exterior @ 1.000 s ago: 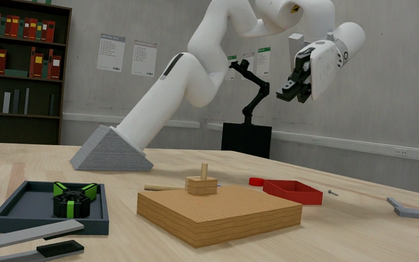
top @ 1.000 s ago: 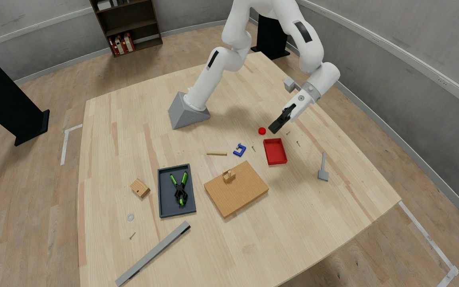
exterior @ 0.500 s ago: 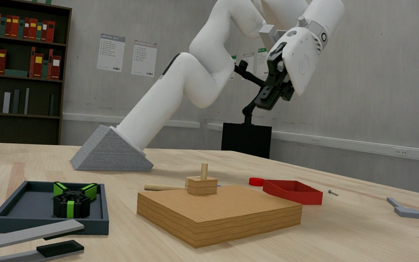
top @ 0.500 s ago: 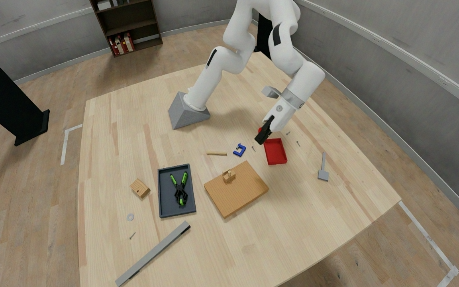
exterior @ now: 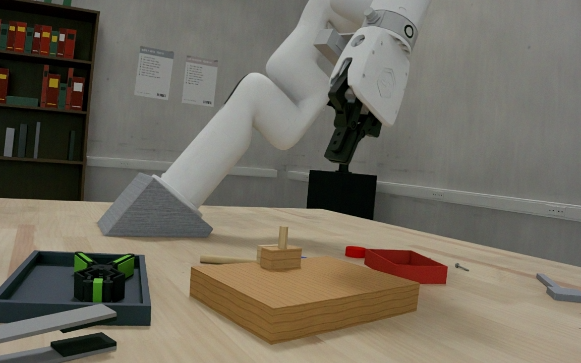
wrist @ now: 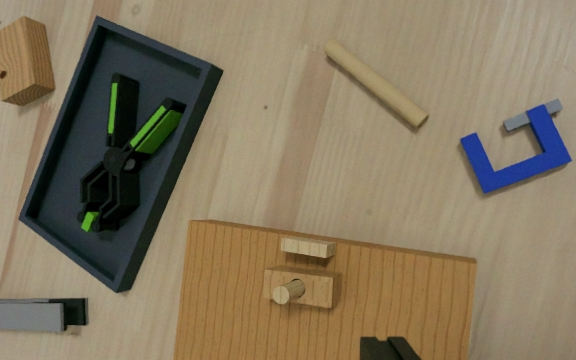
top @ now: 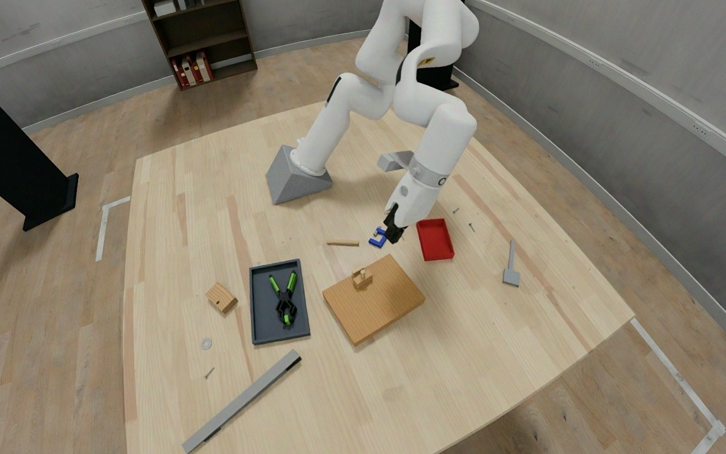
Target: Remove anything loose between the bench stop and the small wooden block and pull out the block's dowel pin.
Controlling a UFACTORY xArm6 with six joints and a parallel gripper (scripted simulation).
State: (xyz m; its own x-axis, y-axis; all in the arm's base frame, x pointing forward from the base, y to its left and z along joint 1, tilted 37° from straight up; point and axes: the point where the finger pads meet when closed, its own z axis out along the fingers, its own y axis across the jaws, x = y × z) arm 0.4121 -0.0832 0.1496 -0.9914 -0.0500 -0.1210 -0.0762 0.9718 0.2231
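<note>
Right now my hand is 80 mm to the left of the dowel pin and 120 mm above it. The rest, counted from my hand: bench board (40 mm ahead, 80 mm to the right, 150 mm below); blue l-shaped piece (100 mm behind, 40 mm to the left, 170 mm below); small wooden block (80 mm to the right, 130 mm below).
</note>
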